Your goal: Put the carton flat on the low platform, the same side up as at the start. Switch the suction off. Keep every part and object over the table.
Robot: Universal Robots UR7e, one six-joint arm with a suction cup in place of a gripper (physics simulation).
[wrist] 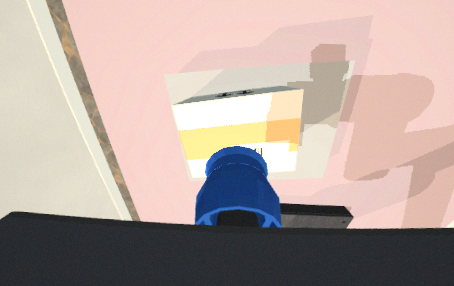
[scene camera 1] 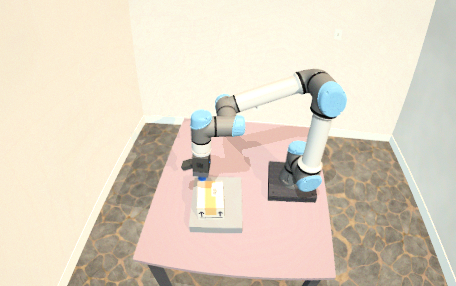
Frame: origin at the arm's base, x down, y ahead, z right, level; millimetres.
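Where they show: end effector, tool point: (wrist: 236, 173) (scene camera 1: 202, 178); arm's base, origin of the base link: (scene camera 1: 292, 178).
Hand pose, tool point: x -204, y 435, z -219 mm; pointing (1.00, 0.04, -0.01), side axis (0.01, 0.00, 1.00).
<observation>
Things, the pixels of their top centre, and the offset from my tool point. Level surfaces: height alone.
- carton, middle of its top: (wrist: 238, 141) (scene camera 1: 210, 194) dx +108, dy -30, dz +5 mm
- low grey platform, middle of its top: (wrist: 255, 133) (scene camera 1: 216, 200) dx +195, dy -52, dz +41 mm
- pink table, its level: dx +243 mm
The carton (scene camera 1: 210, 198) (wrist: 225, 137), white with a yellow-orange band, lies flat on the low grey platform (scene camera 1: 234, 205) (wrist: 316, 155). The band side faces up, and the two black arrows on its front side point up in the scene view. It sits towards the platform's left part in the scene view, inside the edges. My suction cup (scene camera 1: 202, 179) (wrist: 236, 154), blue, is off and holds nothing. It hangs above the carton, apart from it, near its back left in the scene view. The carton's underside is hidden.
The pink table (scene camera 1: 280, 240) (wrist: 125, 125) carries the platform. The robot's dark base plate (scene camera 1: 277, 194) (wrist: 317, 216) stands to the right of the platform in the scene view. The arm's shadow falls across the table and part of the platform.
</observation>
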